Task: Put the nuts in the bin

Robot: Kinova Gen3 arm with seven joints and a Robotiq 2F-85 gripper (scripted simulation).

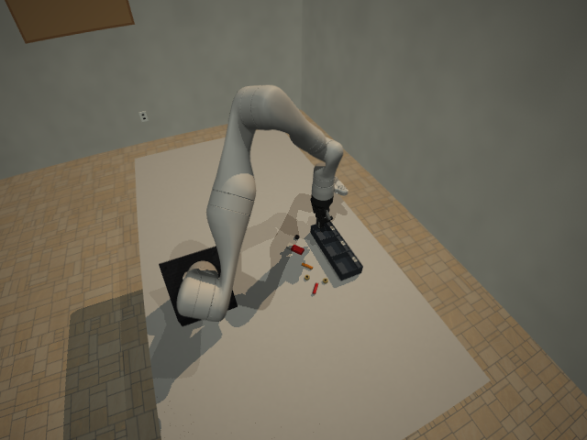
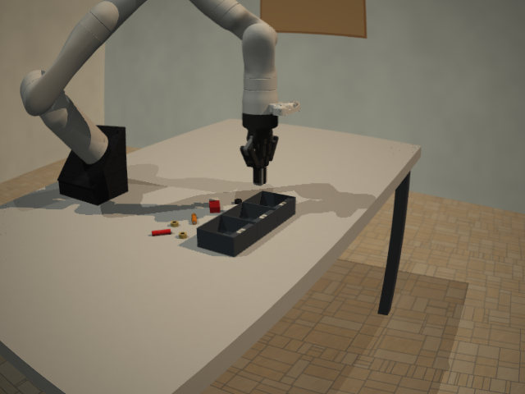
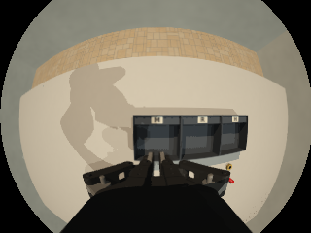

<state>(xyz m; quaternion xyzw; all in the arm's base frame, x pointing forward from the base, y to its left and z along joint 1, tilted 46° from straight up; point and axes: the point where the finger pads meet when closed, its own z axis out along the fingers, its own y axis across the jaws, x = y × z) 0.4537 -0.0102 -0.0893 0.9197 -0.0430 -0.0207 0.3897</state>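
My hand is 80 mm above the black piece, 70 mm past it and 40 mm to the right of it. Also, from my hand: black three-compartment bin row: 90 mm to the right, 70 mm below, 20 mm ahead; then orange cylinder: 110 mm behind, 100 mm to the right, 80 mm below; then red block: 110 mm behind, 80 mm below.
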